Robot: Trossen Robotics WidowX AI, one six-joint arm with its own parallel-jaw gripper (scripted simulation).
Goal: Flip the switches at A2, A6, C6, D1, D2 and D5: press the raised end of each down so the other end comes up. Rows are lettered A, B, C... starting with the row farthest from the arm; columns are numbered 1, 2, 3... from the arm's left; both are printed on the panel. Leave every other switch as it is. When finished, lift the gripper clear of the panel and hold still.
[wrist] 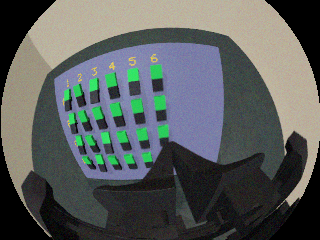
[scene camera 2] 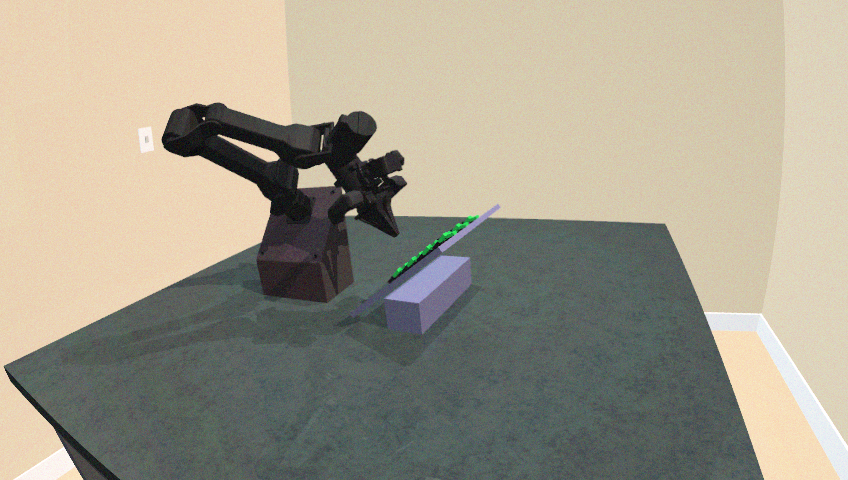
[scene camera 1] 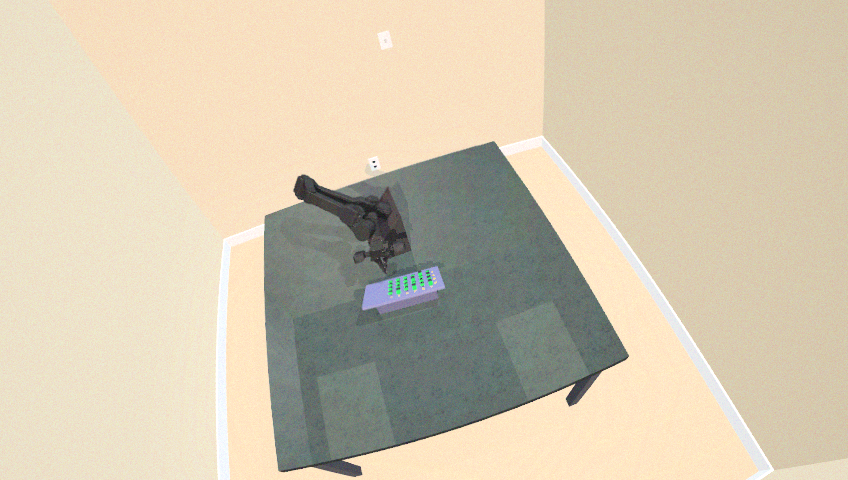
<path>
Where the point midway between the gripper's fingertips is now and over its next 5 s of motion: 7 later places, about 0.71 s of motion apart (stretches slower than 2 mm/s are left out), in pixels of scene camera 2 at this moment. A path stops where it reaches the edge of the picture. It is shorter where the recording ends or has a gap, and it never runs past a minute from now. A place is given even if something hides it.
My gripper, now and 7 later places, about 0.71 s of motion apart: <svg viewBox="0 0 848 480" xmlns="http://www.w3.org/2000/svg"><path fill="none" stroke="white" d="M396 235L407 255L409 259L411 260L403 249L408 224L420 232L429 244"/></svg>
</path>
